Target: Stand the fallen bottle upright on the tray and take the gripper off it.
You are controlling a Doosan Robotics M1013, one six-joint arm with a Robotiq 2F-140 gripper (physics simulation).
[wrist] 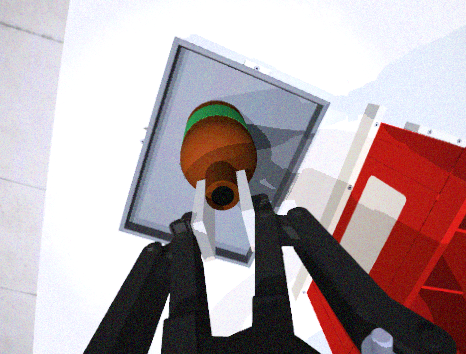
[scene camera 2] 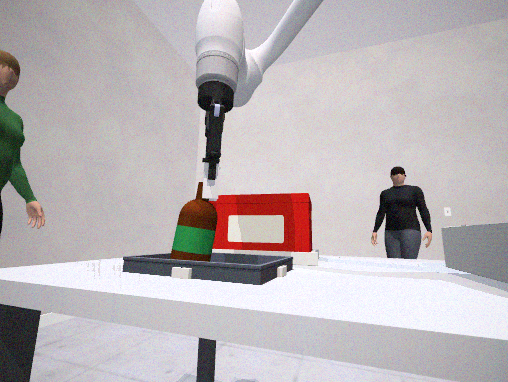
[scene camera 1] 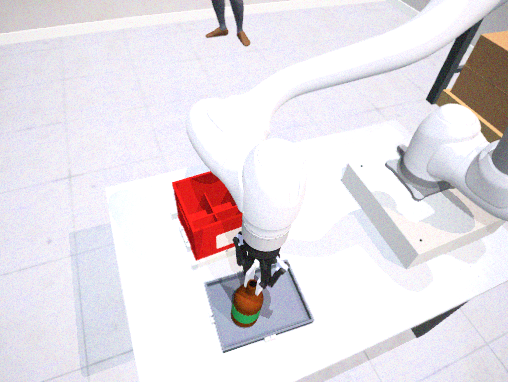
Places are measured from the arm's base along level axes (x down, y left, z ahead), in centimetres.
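Where they show: gripper, fingertip midpoint: (wrist: 225, 191) (scene camera 2: 209, 199) (scene camera 1: 254, 286); arm's base, link origin: (scene camera 1: 420, 175).
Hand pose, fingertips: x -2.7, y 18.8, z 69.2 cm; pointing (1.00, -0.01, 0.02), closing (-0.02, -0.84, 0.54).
Note:
Each offset is from my fingertips to the top centre of the thing. Level surfaces: height alone.
The brown bottle @[dx -3.3, dy +1.0, dz +1.7 cm] (scene camera 1: 247, 305) (scene camera 2: 195, 225) (wrist: 218, 145) with a green band is inside the dark grey tray @[dx +10.8, dy -0.2, dz -1.9 cm] (scene camera 1: 292, 305) (scene camera 2: 225, 272) (wrist: 200, 70). It is nearly upright but leans slightly, its neck towards the red crate's side in the scene camera 2 view. The tray's rim hides the lowest edge of the bottle there, so its contact with the tray floor cannot be seen. My gripper (scene camera 1: 252, 286) (scene camera 2: 209, 191) (wrist: 225, 191) is shut on the bottle's neck from above, with one pale fingertip on each side of it.
A red crate @[dx -4.1, dy -27.7, dz -2.8 cm] (scene camera 1: 192, 225) (scene camera 2: 300, 225) (wrist: 417, 167) with compartments stands close beside the tray on the white table @[dx +13.4 cm] (scene camera 1: 165, 325) (scene camera 2: 375, 295) (wrist: 105, 125). A raised grey-white base (scene camera 1: 382, 227) (scene camera 2: 475, 250) carries the arm's foot. Two people show in the scene camera 2 view.

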